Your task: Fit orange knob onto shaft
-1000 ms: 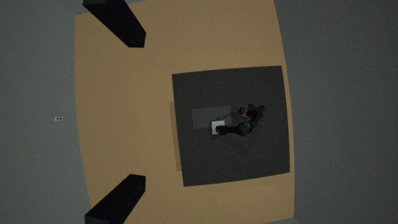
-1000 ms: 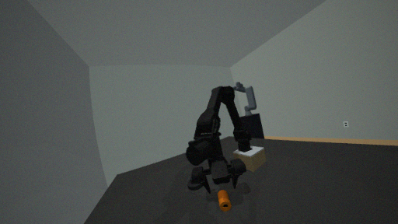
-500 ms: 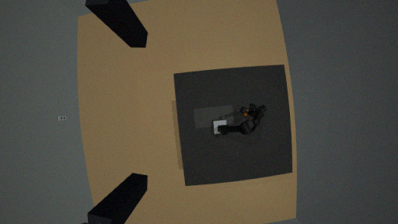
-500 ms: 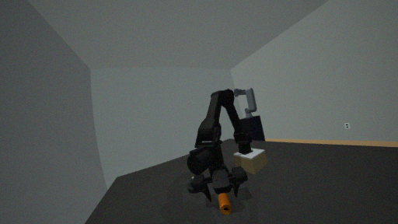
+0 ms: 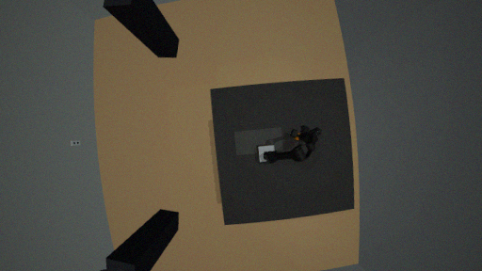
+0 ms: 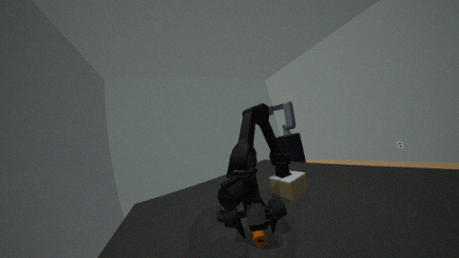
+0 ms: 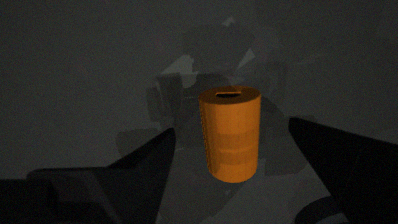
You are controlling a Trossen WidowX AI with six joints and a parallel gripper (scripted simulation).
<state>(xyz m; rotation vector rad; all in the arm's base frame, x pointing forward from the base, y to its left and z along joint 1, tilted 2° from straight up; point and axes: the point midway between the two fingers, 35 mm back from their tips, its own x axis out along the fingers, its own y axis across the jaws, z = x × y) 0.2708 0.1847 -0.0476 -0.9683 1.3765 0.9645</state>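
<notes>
Now: the orange knob 10 mm to the right of my gripper tip, 10 mm behind it and 10 mm above it. Round my gripper tip: dark round pedestal (190 mm to the right, 70 mm ahead, 20 mm above).
</notes>
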